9 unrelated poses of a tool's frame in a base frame.
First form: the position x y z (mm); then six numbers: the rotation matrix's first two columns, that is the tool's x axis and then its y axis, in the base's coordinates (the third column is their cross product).
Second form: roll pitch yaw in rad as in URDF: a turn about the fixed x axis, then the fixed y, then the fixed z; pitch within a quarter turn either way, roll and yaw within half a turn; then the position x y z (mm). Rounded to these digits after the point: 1 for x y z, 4 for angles.
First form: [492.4, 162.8, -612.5, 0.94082, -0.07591, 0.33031, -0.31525, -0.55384, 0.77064]
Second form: [2.1863, -0.3366, -0.0805, 492.4, 162.8, -612.5]
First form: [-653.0, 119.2, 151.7, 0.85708, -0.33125, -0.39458, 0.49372, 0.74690, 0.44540]
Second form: [0.5061, 0.4056, -0.3688, -653.0, 119.2, 151.7]
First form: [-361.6, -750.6, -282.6, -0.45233, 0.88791, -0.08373, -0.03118, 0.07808, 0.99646]
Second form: [1.5785, 0.0838, 2.0420, -361.6, -750.6, -282.6]
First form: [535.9, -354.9, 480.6, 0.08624, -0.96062, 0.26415, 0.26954, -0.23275, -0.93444]
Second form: [-1.3205, -0.2673, -1.4813, 535.9, -354.9, 480.6]
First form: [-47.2, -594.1, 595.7, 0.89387, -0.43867, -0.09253, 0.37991, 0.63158, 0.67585]
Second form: [0.7461, 0.0927, -0.4562, -47.2, -594.1, 595.7]
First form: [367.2, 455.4, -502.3, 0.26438, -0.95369, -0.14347, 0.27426, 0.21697, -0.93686]
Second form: [-1.2427, 0.1440, -1.3004, 367.2, 455.4, -502.3]
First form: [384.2, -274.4, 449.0, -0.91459, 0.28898, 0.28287, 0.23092, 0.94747, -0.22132]
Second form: [-2.9088, -0.2868, 2.8356, 384.2, -274.4, 449.0]
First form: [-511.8, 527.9, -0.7, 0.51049, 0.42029, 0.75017, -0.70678, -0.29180, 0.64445]
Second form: [1.3449, -0.8483, 0.6888, -511.8, 527.9, -0.7]
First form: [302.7, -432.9, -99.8, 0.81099, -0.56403, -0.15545, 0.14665, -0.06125, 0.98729]
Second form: [1.5373, 0.1561, -0.6077, 302.7, -432.9, -99.8]
